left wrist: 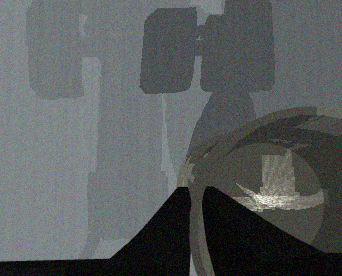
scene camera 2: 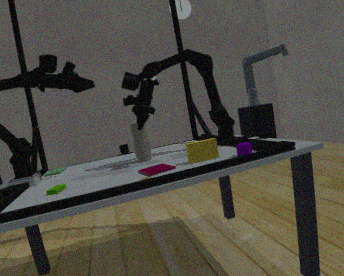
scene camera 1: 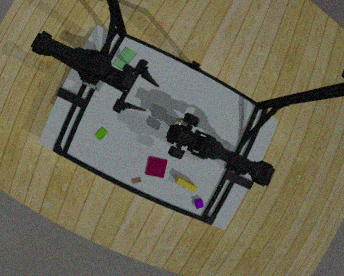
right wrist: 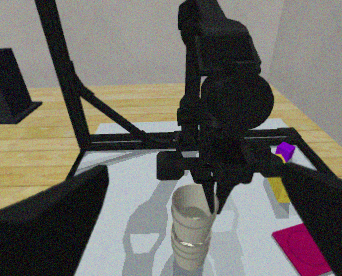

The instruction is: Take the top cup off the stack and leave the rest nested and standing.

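Pixels of known places: left gripper, fingertip midpoint: [left wrist: 195,197] [scene camera 2: 138,130] [right wrist: 214,213]; right gripper, fingertip midpoint: [scene camera 2: 94,84] [scene camera 1: 152,98] [right wrist: 194,172]; left arm's base, link origin: [scene camera 2: 227,138] [right wrist: 189,137]; right arm's base, link origin: [scene camera 2: 24,176] [scene camera 1: 93,78].
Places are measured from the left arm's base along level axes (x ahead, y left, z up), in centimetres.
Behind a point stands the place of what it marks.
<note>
My left gripper [scene camera 1: 179,134] {x 40.2, y -1.7, z 11.8 cm} [scene camera 2: 141,126] {x 40.2, y -1.7, z 11.8 cm} [left wrist: 195,197] {x 40.2, y -1.7, z 11.8 cm} [right wrist: 214,213] {x 40.2, y -1.7, z 11.8 cm} is shut on the rim wall of a beige cup [scene camera 2: 142,138] [left wrist: 235,175] {x 40.8, y -3.9, z 9.5 cm} [right wrist: 187,225] {x 42.7, y -6.5, z 12.7 cm}. The cup is upright, open end up. Directly below it, the rest of the beige stack [scene camera 2: 143,154] [right wrist: 191,257] stands upright on the table. The held cup's lower end meets or overlaps the stack's top in view; I cannot tell how far it sits inside. In scene camera 1 the left arm hides nearly all of the cups. My right gripper [scene camera 1: 151,98] {x 54.2, y -8.0, z 34.1 cm} [scene camera 2: 93,84] {x 54.2, y -8.0, z 34.1 cm} is open and empty, raised to the left of the cups.
A magenta square [scene camera 1: 156,167] {x 40.4, y 18.9, z -1.4 cm} [scene camera 2: 157,170] {x 41.0, y 22.3, z -1.4 cm} [right wrist: 302,250] {x 41.0, y 17.4, z -1.3 cm}, a yellow block [scene camera 1: 185,183] {x 24.3, y 19.8, z 4.8 cm} [scene camera 2: 202,150] {x 23.6, y 22.0, z 1.6 cm} and a purple cube [scene camera 1: 199,203] {x 11.4, y 28.1, z 1.8 cm} [scene camera 2: 244,148] {x 12.0, y 30.6, z 0.6 cm} lie near the front edge. A bright green block [scene camera 1: 101,133] {x 73.9, y 14.0, z -0.7 cm} [scene camera 2: 56,189] {x 73.6, y 17.2, z -0.8 cm}, a pale green pad [scene camera 1: 124,58] {x 79.7, y -27.2, z -1.2 cm} and a small brown piece [scene camera 1: 136,180] {x 47.4, y 29.6, z -1.3 cm} lie farther left.
</note>
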